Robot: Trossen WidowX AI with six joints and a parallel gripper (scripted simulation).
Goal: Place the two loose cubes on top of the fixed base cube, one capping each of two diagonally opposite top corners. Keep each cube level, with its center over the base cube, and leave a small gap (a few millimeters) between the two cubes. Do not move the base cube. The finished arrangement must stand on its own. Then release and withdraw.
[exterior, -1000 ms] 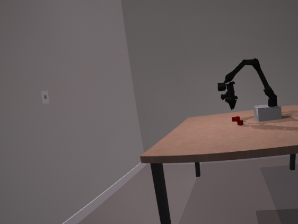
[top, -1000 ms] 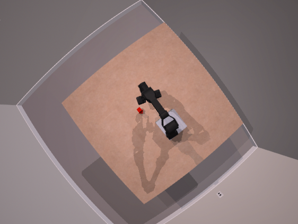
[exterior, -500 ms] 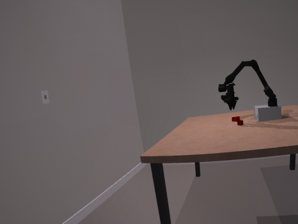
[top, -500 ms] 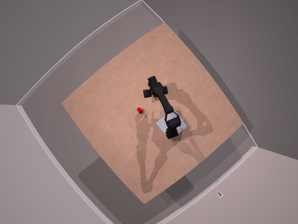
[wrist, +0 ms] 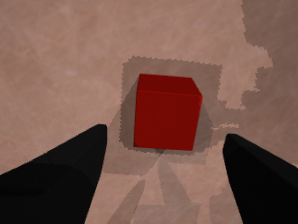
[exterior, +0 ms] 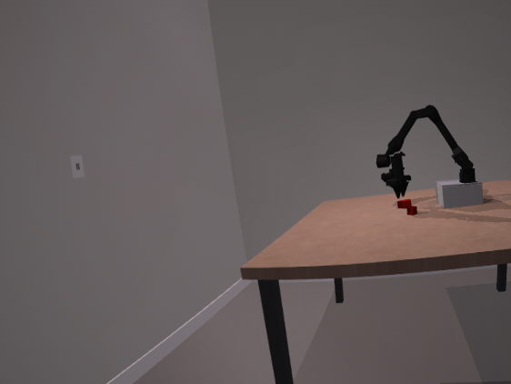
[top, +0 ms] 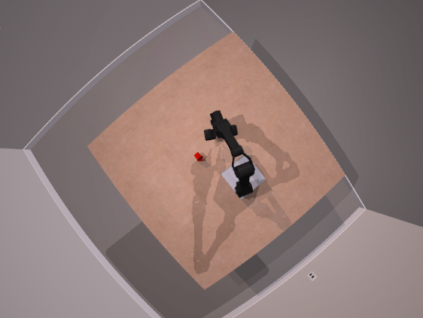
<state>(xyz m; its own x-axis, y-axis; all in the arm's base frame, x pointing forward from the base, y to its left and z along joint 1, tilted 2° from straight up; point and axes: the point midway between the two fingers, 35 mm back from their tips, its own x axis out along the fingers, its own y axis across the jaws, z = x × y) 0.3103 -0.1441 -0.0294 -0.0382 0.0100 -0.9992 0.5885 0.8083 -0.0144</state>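
My gripper tip is 190 mm to the right of the red cube and 10 mm short of it.
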